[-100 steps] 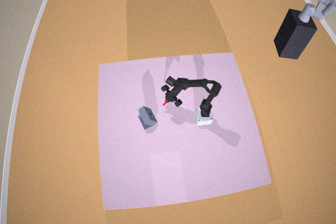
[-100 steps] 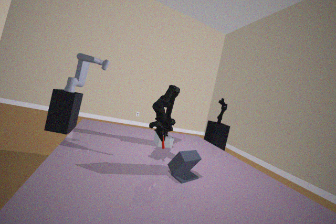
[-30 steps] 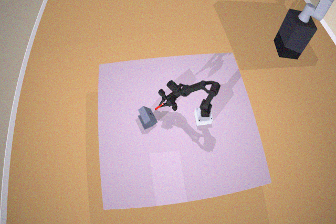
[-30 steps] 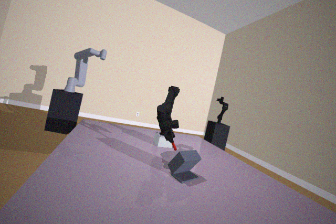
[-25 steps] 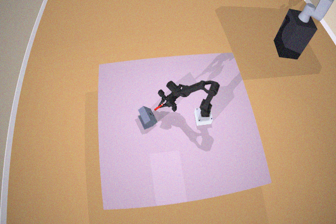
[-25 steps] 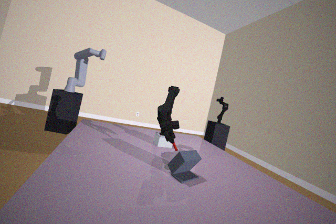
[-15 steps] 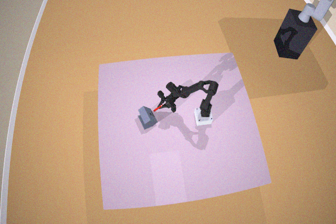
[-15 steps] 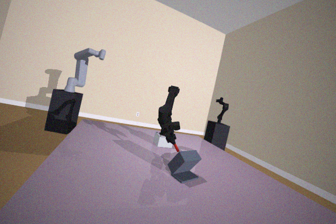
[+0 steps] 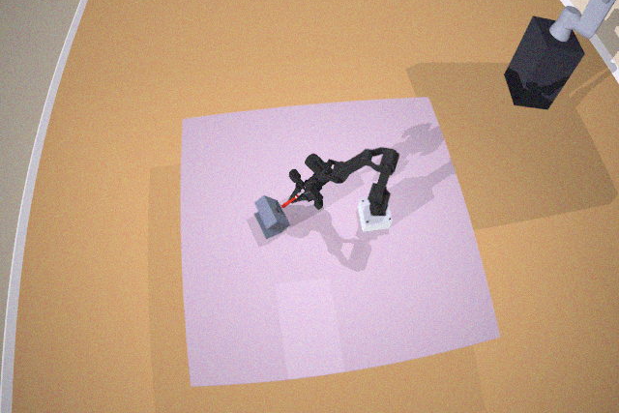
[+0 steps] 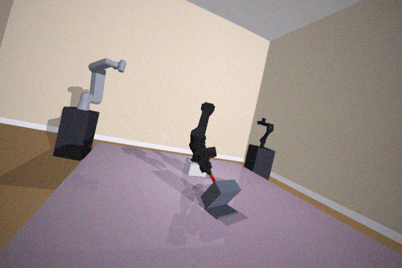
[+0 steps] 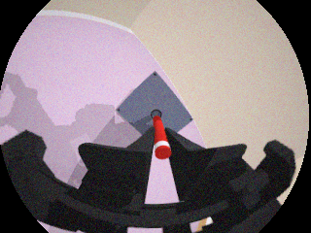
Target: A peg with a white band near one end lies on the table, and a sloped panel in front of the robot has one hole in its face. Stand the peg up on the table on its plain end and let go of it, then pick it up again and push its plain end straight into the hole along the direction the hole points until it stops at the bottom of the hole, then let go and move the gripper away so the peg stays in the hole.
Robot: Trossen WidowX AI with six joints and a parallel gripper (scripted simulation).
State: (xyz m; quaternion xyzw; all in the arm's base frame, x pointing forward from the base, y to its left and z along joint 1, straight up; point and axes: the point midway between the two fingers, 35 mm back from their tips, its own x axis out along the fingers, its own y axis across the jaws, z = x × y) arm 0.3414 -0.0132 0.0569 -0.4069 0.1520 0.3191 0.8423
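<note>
Now: the sloped panel 7 cm ahead of my gripper tip, 5 cm below it and 4 cm to the left of it. From my gripper tip the other things lie so: red peg 1 cm to the right, 1 cm behind, 1 cm above.
</note>
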